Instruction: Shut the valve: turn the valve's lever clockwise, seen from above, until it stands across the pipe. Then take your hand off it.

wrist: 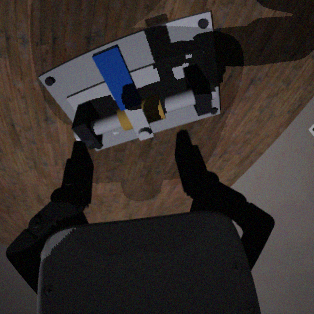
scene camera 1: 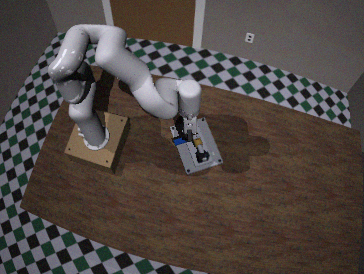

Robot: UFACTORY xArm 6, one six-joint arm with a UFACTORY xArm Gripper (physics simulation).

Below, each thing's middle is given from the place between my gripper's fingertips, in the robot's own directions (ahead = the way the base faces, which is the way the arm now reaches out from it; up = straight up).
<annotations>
My hand is 6 cm above the blue valve lever (wrist: 109,61). The rest, counted from my hand: light grey base plate (scene camera 1: 183,150) (4 cm ahead, 2 cm to the left, 15 cm below).
</annotations>
